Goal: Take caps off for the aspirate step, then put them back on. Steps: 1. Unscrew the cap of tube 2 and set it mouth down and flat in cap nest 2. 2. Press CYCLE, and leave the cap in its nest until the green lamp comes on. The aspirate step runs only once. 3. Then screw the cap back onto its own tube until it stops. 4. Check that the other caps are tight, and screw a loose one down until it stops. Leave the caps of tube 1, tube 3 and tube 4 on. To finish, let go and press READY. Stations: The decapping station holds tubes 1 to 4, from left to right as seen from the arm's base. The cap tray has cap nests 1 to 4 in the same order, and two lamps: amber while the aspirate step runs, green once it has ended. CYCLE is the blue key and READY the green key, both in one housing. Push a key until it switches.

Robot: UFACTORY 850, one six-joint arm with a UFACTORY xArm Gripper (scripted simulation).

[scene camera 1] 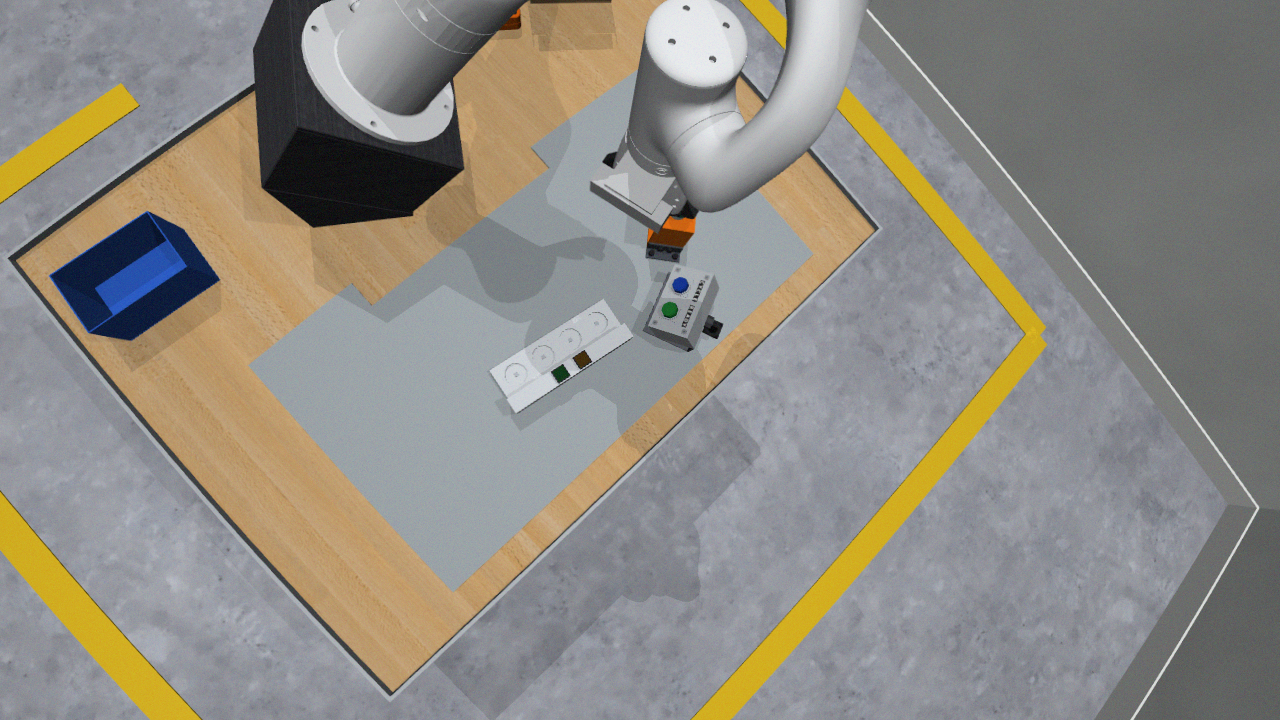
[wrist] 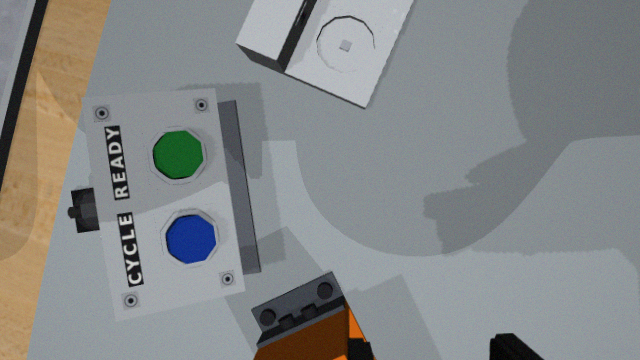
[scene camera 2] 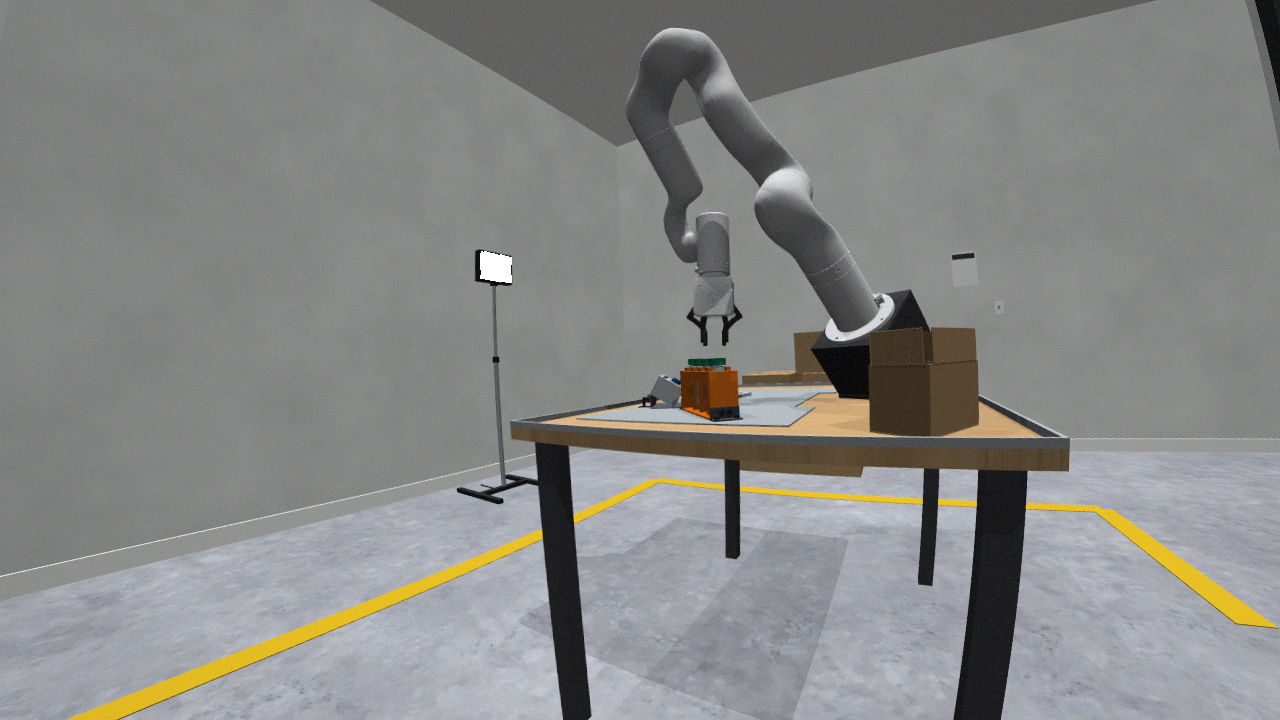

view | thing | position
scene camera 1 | blue bin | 128, 264
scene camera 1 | key housing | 683, 330
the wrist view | key housing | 136, 203
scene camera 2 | gripper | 714, 345
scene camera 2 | cardboard box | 923, 384
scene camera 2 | key housing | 665, 389
